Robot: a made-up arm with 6 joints.
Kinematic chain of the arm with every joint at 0, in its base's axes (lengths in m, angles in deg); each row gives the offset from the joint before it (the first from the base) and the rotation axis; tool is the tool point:
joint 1: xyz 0 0 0.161 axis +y
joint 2: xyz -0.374 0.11 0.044 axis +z
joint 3: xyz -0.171 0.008 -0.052 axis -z
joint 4: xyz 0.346 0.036 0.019 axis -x
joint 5: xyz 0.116 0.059 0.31 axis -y
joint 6: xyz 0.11 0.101 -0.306 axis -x
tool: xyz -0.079 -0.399 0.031
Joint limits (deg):
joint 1: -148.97..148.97
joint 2: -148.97..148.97
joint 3: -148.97..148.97
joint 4: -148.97..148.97
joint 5: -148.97..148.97
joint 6: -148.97..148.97
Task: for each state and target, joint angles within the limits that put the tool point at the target. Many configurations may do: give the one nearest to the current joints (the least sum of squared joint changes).
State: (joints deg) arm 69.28 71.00 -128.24 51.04 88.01 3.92
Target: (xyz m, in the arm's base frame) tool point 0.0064 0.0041 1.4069
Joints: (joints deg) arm 71.43 56.60 -114.20 42.91 84.29 5.57
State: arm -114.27 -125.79 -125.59 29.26 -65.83 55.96
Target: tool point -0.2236 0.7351 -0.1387
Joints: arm -107.21 -89.15 -148.97 33.34 -67.14 43.78
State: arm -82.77 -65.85 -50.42 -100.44 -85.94 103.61
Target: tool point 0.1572 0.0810 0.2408
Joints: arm -75.20 -59.14 -64.73 -132.37 -78.82 73.60
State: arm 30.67 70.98 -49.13 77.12 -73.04 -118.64
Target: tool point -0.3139 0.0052 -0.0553
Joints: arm 10.34 80.96 -48.19 95.87 -49.81 -114.52
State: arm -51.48 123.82 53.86 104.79 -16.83 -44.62
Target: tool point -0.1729 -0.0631 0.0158
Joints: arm -69.19 117.04 54.28 99.46 -45.63 -58.49
